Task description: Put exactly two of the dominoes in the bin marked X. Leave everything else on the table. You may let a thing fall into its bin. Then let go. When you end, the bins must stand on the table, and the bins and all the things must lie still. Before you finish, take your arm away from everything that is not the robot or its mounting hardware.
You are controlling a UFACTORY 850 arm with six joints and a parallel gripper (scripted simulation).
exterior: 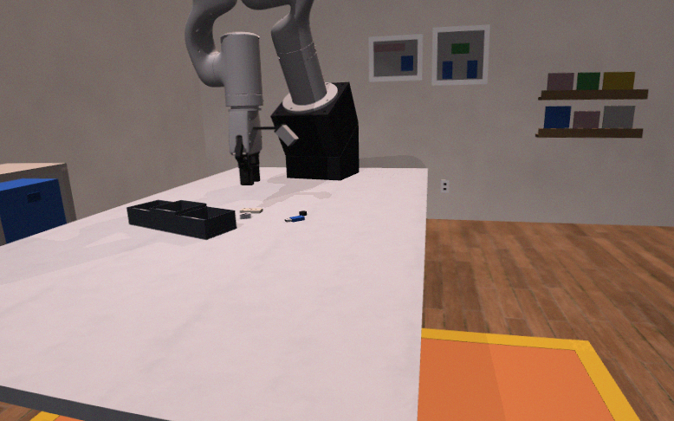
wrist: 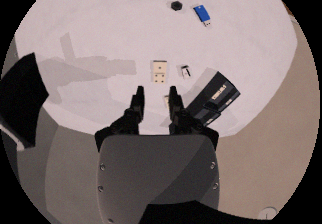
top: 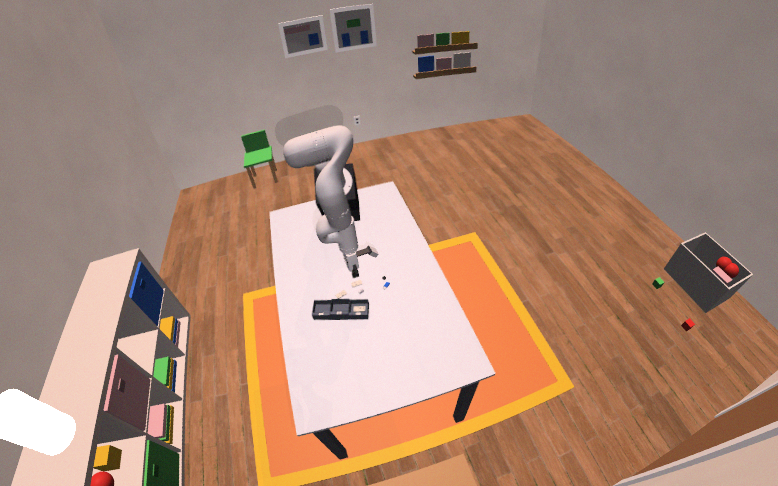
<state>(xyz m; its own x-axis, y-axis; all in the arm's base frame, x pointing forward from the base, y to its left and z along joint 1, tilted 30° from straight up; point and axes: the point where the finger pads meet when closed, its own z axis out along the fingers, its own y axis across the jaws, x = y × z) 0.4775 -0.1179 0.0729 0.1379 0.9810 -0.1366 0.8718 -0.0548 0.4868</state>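
The small grey piece is 8 cm below my hand and 6 cm ahead of it. Round my hand: black bin tray 14 cm to the right, 11 cm ahead, 7 cm below; then blue USB stick 11 cm to the left, 10 cm ahead, 9 cm below; then small black piece 13 cm to the left, 9 cm below, 5 cm ahead.
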